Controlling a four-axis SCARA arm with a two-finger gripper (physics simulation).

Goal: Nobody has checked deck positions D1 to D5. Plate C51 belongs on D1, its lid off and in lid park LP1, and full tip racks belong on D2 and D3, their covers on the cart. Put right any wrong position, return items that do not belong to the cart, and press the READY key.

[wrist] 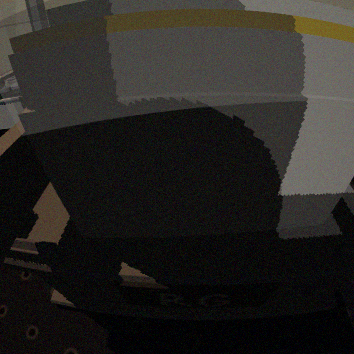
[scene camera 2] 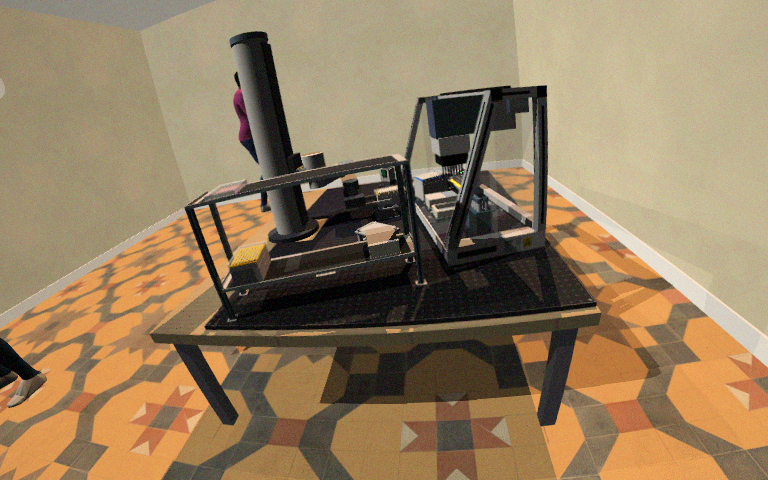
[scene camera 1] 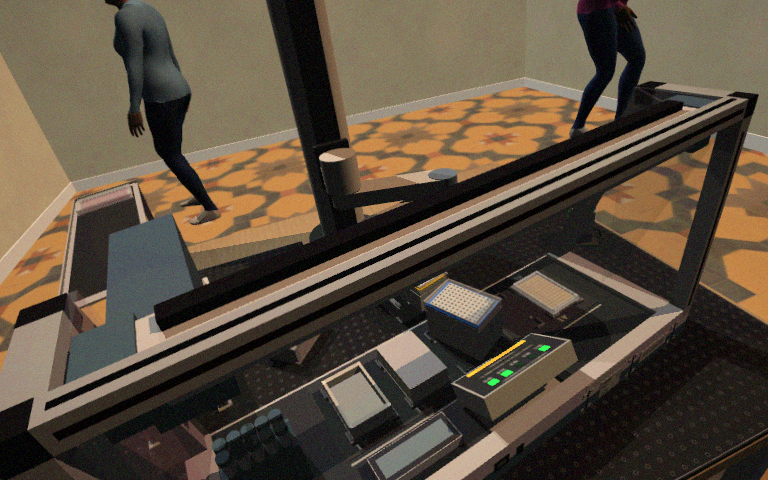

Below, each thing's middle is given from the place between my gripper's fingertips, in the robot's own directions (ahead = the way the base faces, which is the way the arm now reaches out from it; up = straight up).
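Labels:
My gripper is far below the pipetting head (scene camera 2: 453, 150), far short of it and far to the left of it.

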